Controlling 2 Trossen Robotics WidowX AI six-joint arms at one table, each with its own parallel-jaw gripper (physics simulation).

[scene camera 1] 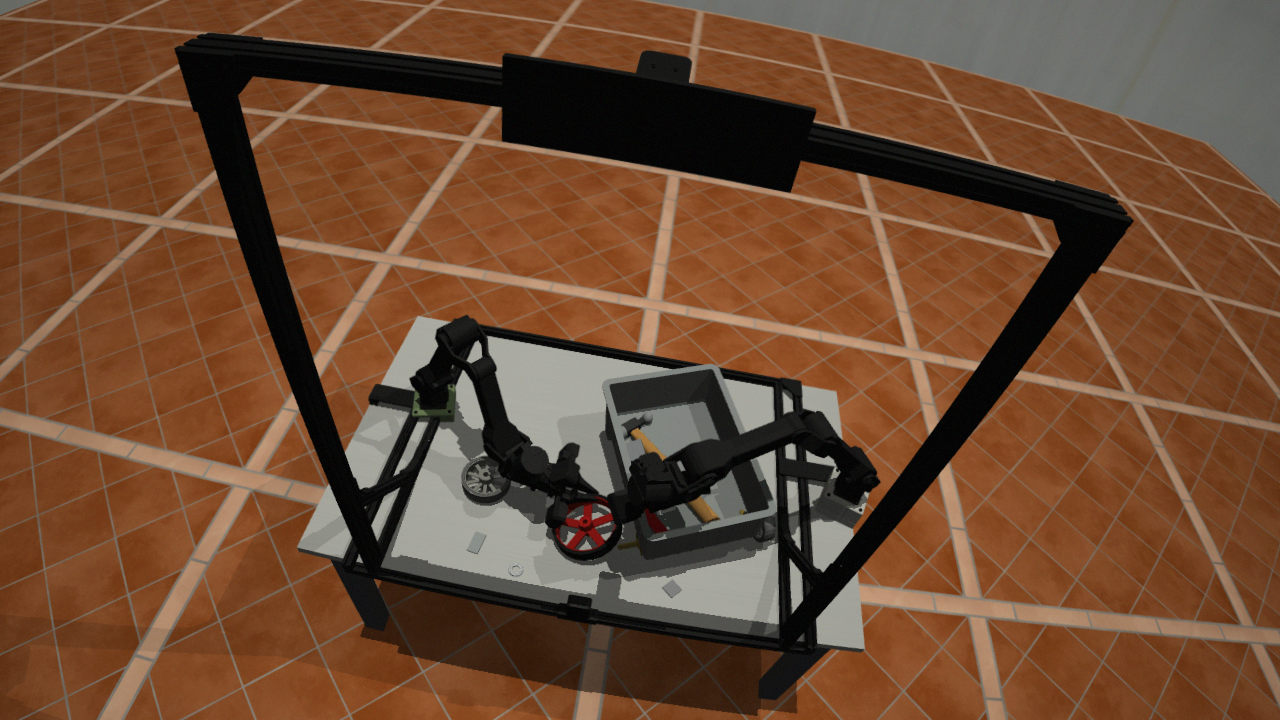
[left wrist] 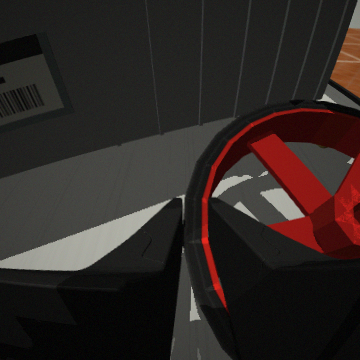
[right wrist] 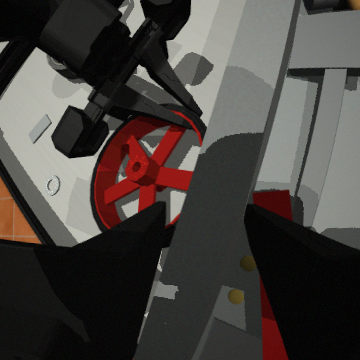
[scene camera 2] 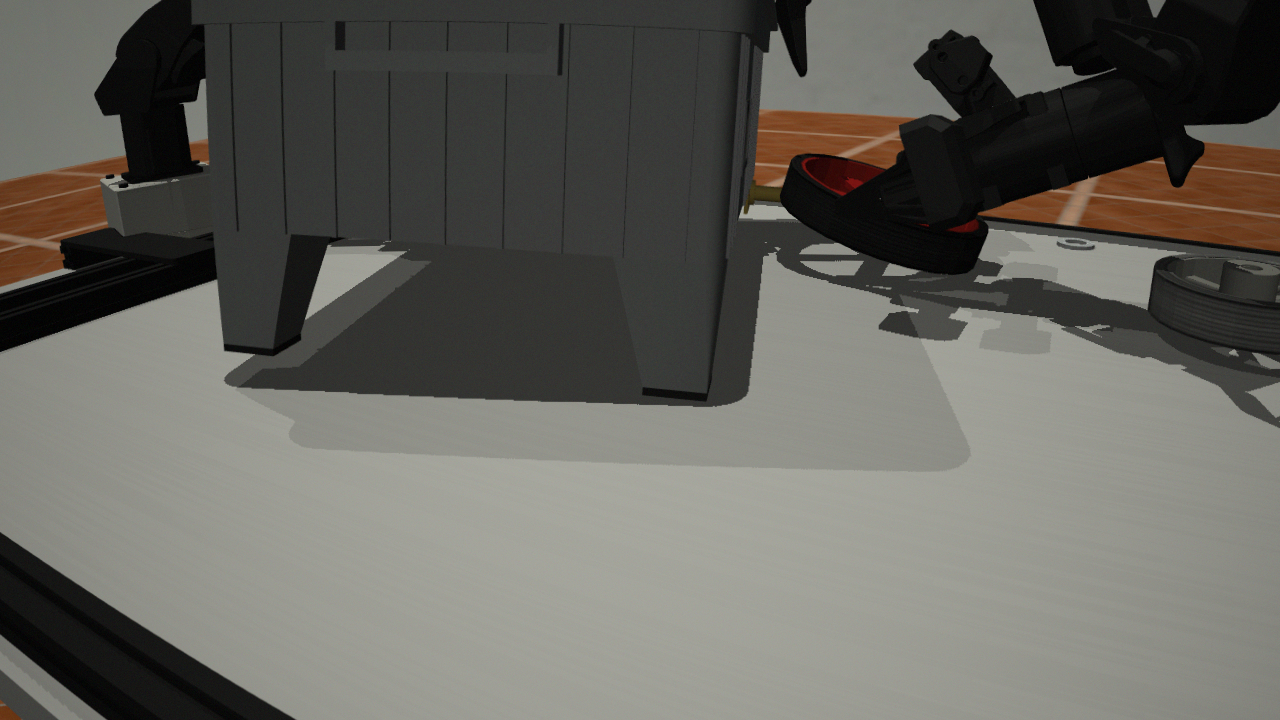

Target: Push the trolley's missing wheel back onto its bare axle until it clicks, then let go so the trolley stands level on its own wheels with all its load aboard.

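Frame: origin at the left arm's base, x left, y down, z back, level; metres.
Where they show: left gripper, fingertip midpoint: point(scene camera 1: 597, 497) point(left wrist: 193, 206) point(right wrist: 196, 121) point(scene camera 2: 840, 208); right gripper, fingertip midpoint: point(right wrist: 205, 210) point(scene camera 2: 776, 82); left arm's base at its link origin: point(scene camera 1: 433, 399); right arm's base at its link origin: point(scene camera 1: 848, 489) point(scene camera 2: 161, 174).
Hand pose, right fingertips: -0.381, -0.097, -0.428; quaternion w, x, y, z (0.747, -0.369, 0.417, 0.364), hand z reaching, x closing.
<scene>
Things, the pixels of their top centre, and the offset from my right fingertips, as dx, dy, dz. "*": a spot on its surface instead.
- red-spoked wheel with a black tyre, top centre: point(scene camera 2: 886, 161) point(right wrist: 132, 165) point(scene camera 1: 588, 517) +0.005, +0.054, +0.080
- grey trolley tub at a spot on its surface: point(scene camera 2: 483, 134) * +0.297, +0.000, -0.093
- brass axle at a spot on its surface: point(scene camera 2: 767, 192) point(scene camera 1: 631, 541) * -0.039, +0.089, -0.011
- hammer at a spot on its surface: point(scene camera 1: 651, 445) * +0.172, +0.033, -0.080
- red item at its top centre: point(right wrist: 280, 281) point(scene camera 1: 656, 522) -0.023, +0.040, -0.059
- grey spare wheel at its top centre: point(scene camera 2: 1251, 267) point(scene camera 1: 485, 474) +0.144, +0.081, +0.296
- washer at its top centre: point(scene camera 2: 1076, 242) point(right wrist: 50, 184) point(scene camera 1: 515, 569) -0.071, +0.122, +0.236
The red-spoked wheel with a black tyre point(scene camera 1: 586, 525) point(scene camera 2: 850, 228) point(left wrist: 295, 175) point(right wrist: 170, 177) is tilted above the table beside the trolley. My left gripper point(scene camera 1: 575, 503) point(left wrist: 193, 206) is shut on its rim, one finger inside. The grey trolley tub point(scene camera 1: 716, 535) point(scene camera 2: 483, 134) point(left wrist: 175, 50) stands beside it. The brass axle point(scene camera 1: 629, 544) point(scene camera 2: 767, 192) sticks out from the tub toward the wheel; in scene camera 2 its tip appears by the tyre, contact unclear. My right gripper point(right wrist: 205, 210) is shut on the tub's wall. A hammer point(scene camera 1: 651, 445) and a red item point(scene camera 1: 657, 522) point(right wrist: 272, 202) lie in the tub.
A grey spare wheel point(scene camera 1: 485, 479) point(scene camera 2: 1217, 304) lies on the table near the left arm. A washer point(scene camera 1: 515, 569) point(scene camera 2: 1075, 243) point(right wrist: 52, 185) and small flat plates point(scene camera 1: 477, 542) point(scene camera 1: 671, 588) lie toward the front edge. A black frame point(scene camera 1: 277, 313) surrounds the workspace.
</scene>
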